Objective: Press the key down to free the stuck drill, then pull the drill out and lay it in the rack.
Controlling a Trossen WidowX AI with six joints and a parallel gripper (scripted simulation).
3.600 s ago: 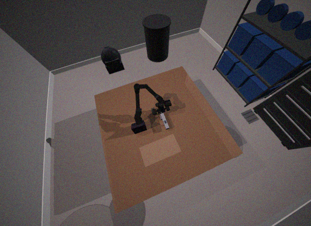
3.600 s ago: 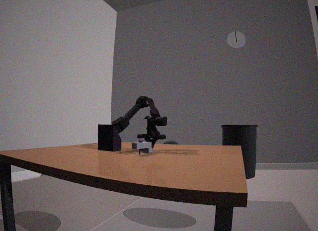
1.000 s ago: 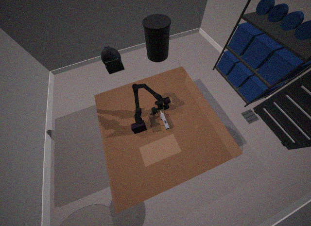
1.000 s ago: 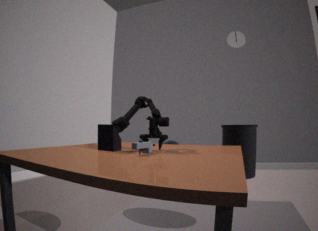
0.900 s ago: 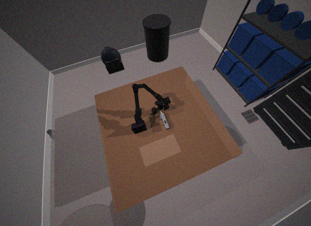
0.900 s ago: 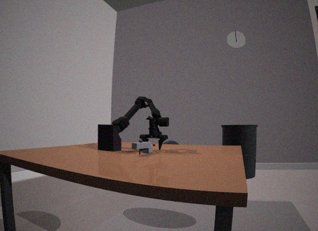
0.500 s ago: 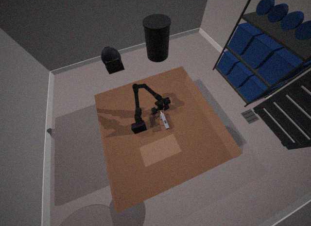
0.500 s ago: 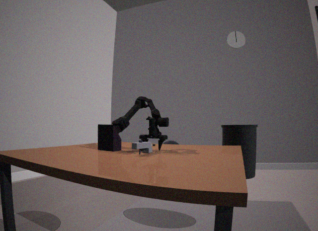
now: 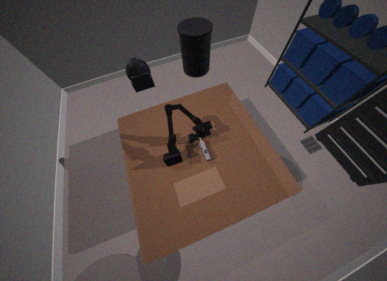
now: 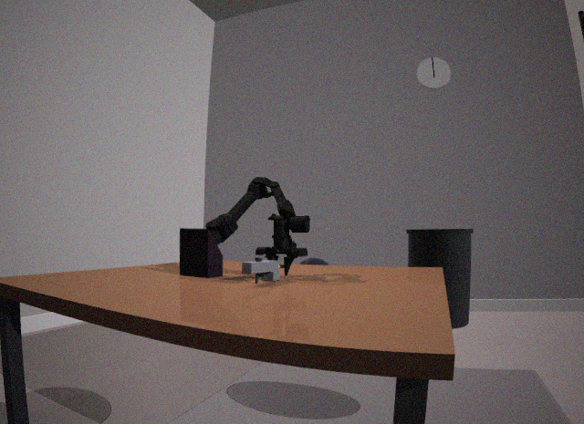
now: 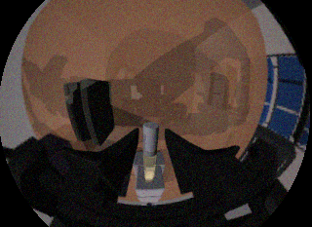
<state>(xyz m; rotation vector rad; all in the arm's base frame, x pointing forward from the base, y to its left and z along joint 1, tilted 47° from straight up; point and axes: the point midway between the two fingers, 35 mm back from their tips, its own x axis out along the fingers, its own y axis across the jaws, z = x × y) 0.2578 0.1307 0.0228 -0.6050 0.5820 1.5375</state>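
My gripper tip is 4 cm to the left of the drill and 4 cm below it. Round my gripper tip: thin dark pin: 16 cm to the right, 4 cm above; then greenish rack: 8 cm behind, 3 cm to the left, 1 cm above; then light grey block: 14 cm to the right, 3 cm above.
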